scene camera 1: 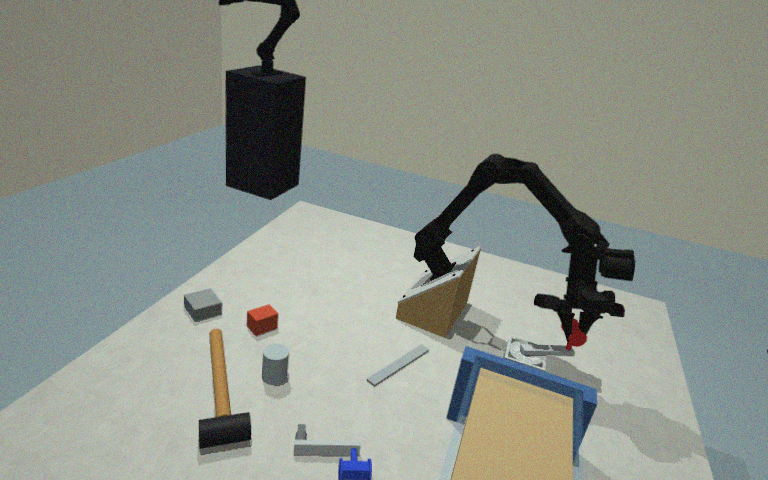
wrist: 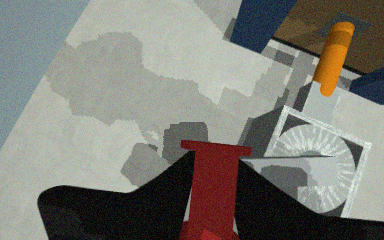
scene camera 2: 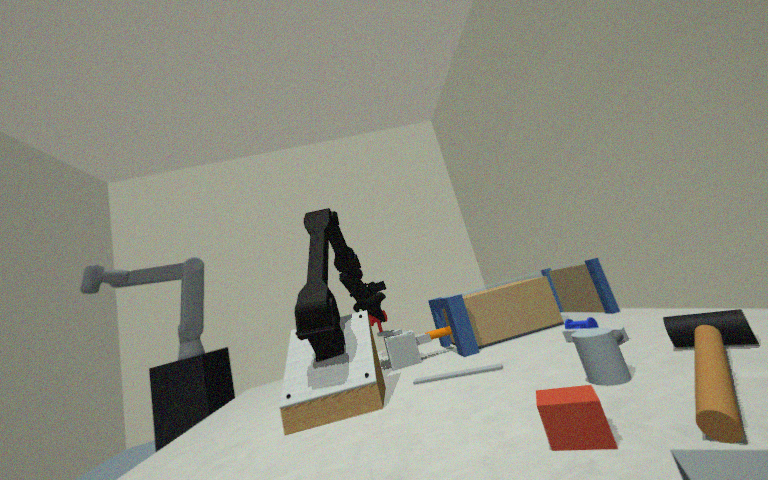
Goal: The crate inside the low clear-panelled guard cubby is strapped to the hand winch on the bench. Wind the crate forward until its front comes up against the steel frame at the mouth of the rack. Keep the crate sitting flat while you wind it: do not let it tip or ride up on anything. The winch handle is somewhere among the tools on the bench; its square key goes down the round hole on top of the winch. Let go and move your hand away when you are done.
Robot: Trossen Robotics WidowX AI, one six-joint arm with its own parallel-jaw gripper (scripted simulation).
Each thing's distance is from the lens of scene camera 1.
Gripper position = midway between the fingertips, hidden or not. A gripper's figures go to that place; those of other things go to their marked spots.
my gripper (scene camera 1: 574, 342): 133 cm
grey block (scene camera 1: 203, 304): 141 cm
grey bar (scene camera 1: 392, 368): 130 cm
